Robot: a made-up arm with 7 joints. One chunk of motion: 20 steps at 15 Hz.
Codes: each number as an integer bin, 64 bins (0 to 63) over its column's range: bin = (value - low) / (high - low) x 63, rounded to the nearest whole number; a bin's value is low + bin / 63 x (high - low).
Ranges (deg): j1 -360..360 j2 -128.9..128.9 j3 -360..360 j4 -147.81..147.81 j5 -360..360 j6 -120.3..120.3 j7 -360..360
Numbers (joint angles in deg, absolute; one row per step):
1: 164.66 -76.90 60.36 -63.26 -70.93 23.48 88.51
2: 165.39 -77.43 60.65 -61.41 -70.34 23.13 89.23
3: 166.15 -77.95 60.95 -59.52 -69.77 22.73 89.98
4: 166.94 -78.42 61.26 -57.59 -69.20 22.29 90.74
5: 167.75 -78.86 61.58 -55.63 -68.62 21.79 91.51
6: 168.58 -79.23 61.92 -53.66 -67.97 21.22 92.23
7: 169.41 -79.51 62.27 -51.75 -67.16 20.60 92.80
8: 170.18 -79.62 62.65 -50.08 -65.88 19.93 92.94
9: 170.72 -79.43 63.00 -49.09 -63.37 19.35 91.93
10: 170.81 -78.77 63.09 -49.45 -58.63 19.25 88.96
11: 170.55 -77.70 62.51 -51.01 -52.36 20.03 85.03
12: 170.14 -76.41 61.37 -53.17 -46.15 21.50 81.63
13: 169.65 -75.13 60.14 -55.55 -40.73 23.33 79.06
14: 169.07 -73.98 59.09 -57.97 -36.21 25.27 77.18
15: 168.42 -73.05 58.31 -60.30 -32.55 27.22 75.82
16: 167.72 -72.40 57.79 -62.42 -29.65 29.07 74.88
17: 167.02 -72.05 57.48 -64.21 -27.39 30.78 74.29
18: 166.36 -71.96 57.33 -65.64 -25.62 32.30 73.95
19: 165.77 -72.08 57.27 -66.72 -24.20 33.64 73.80
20: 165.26 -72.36 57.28 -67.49 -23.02 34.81 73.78
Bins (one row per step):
1: 46 13 37 18 25 38 39
2: 46 13 37 18 25 38 39
3: 46 12 37 19 25 37 39
4: 46 12 37 19 25 37 39
5: 46 12 37 20 25 37 40
6: 46 12 37 20 26 37 40
7: 46 12 37 20 26 37 40
8: 46 12 37 21 26 37 40
9: 46 12 37 21 26 37 40
10: 46 12 37 21 26 37 39
11: 46 13 37 21 27 37 39
12: 46 13 37 20 27 37 39
13: 46 13 37 20 28 38 38
14: 46 13 37 19 28 38 38
15: 46 14 37 19 29 39 38
16: 46 14 37 18 29 39 38
17: 46 14 37 18 29 40 38
18: 46 14 37 18 29 40 38
19: 46 14 37 17 29 40 38
20: 46 14 37 17 29 41 38

